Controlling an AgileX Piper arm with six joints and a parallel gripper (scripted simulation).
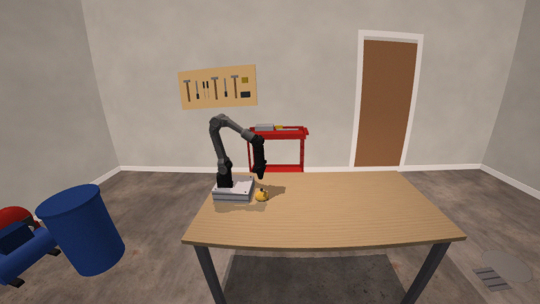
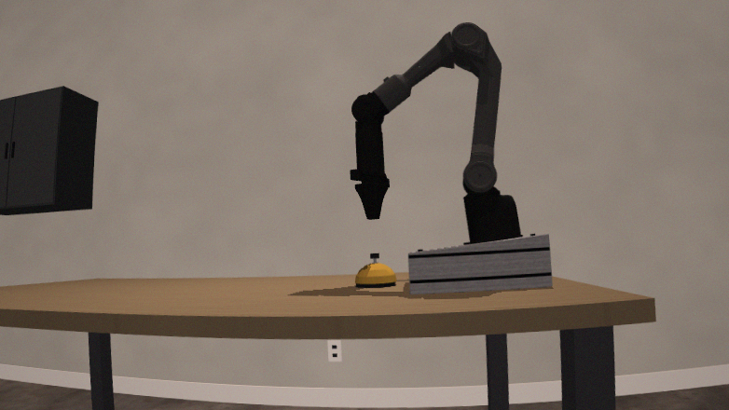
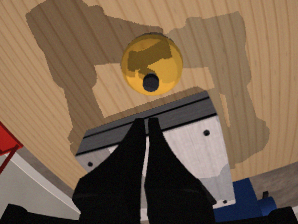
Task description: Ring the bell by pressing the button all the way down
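The dark button lies 90 mm below my hand. Also, from my hand: yellow dome bell 100 mm below.
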